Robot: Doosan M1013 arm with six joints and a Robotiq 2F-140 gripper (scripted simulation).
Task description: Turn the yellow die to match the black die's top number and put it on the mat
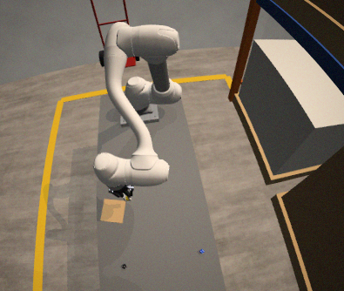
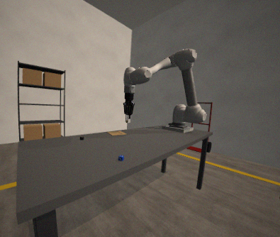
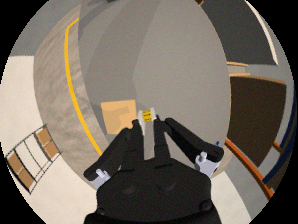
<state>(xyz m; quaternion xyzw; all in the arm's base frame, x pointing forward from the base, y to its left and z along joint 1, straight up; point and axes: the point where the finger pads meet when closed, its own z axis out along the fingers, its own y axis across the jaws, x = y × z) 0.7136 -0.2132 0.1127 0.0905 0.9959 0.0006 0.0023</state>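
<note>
My gripper is now 10 mm short of the tan mat, 120 mm to the left of it and 150 mm above it. Also, from my hand: blue die 390 mm ahead, 310 mm to the left, 140 mm below; black die 340 mm ahead, 130 mm to the right, 140 mm below; yellow die 20 mm below.
</note>
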